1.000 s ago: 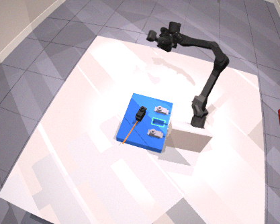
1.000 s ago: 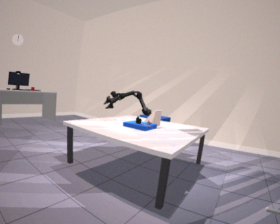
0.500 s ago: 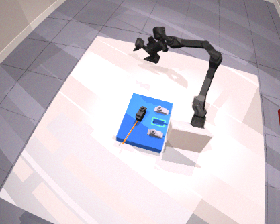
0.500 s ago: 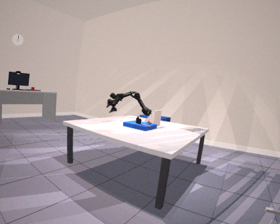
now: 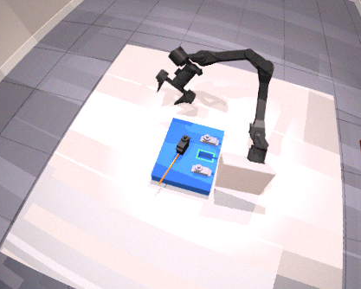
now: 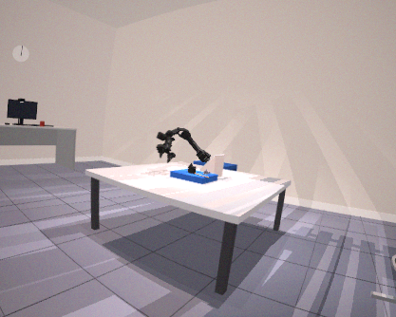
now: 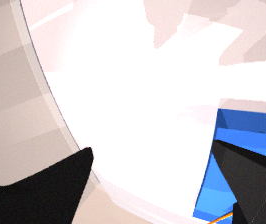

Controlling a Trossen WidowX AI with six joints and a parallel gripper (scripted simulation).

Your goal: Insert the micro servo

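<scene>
Now: gripper tip 10 cm past the blue deck, 19 cm to the right of it and 10 cm above it.
</scene>
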